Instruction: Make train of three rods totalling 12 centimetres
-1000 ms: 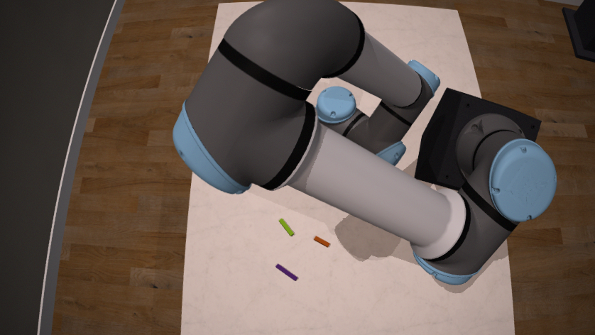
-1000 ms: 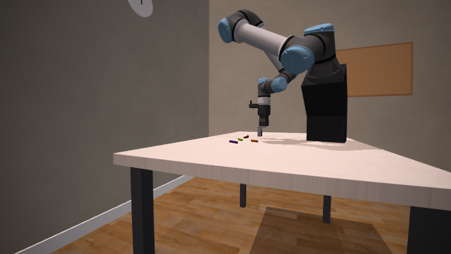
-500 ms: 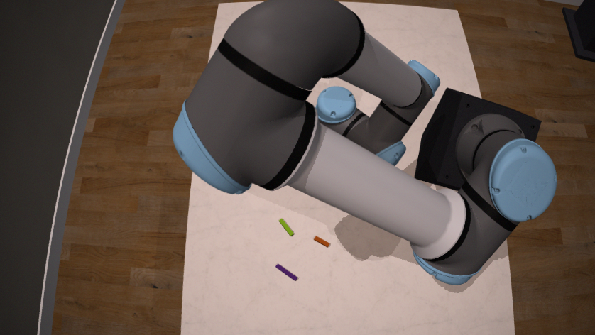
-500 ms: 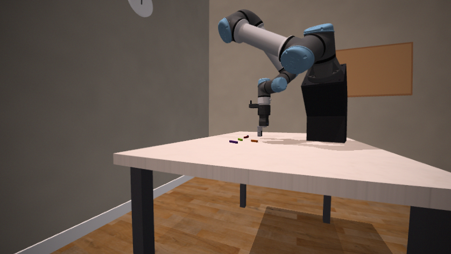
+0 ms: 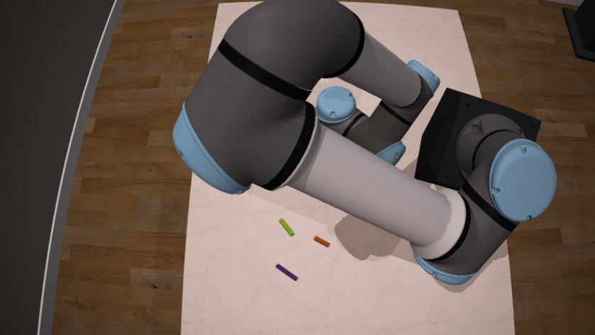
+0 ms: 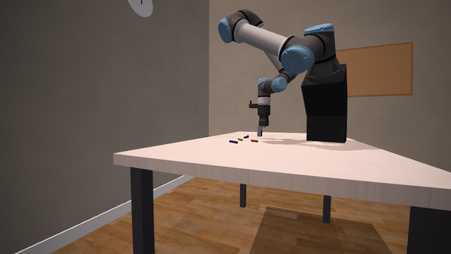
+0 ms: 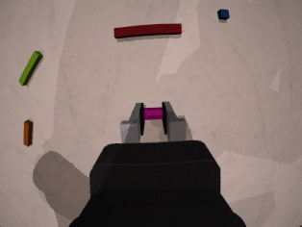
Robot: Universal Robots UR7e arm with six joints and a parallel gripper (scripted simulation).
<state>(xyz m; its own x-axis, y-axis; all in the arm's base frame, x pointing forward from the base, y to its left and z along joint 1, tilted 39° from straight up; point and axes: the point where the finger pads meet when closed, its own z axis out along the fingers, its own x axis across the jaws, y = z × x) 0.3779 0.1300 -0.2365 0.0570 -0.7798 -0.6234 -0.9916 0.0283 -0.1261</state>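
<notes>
My hand is 40 mm past the orange rod, 190 mm to the right of it and 30 mm above it. Also, from my hand: magenta rod: 10 mm below; then red rod: 90 mm ahead, 10 mm to the left, 30 mm below; then blue rod: 110 mm ahead, 80 mm to the right, 30 mm below.
</notes>
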